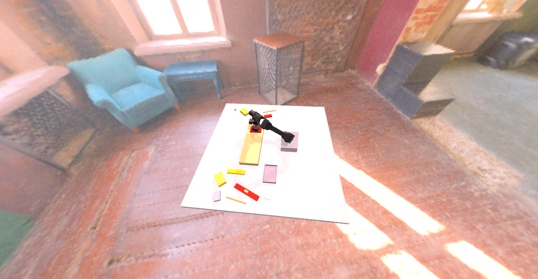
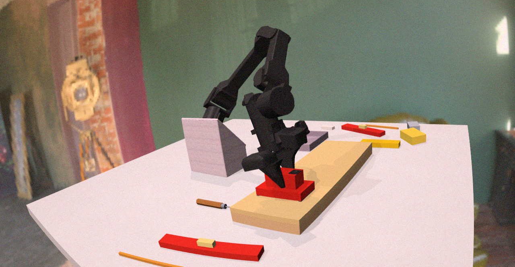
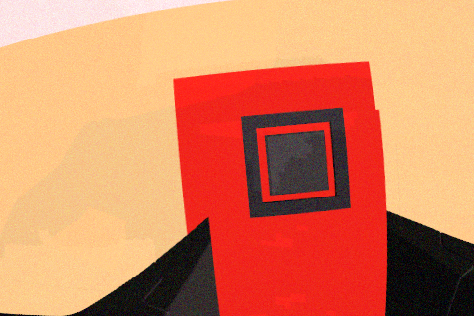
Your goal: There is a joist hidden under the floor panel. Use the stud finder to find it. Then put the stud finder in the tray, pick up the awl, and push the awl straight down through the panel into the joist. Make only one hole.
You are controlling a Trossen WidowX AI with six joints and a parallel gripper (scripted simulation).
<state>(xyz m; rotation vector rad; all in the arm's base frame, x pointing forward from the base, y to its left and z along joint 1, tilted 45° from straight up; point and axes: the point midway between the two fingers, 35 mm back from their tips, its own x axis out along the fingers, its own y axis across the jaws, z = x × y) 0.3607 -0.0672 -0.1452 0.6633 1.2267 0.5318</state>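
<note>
The grey tray is 22 cm behind my gripper tip, 48 cm to the left of it and 5 cm below it. Round my gripper tip: awl: 16 cm behind, 7 cm to the right, 6 cm below; then red stud finder: 1 cm ahead, 2 cm above; then square light: 2 cm ahead, 3 cm above.
</note>
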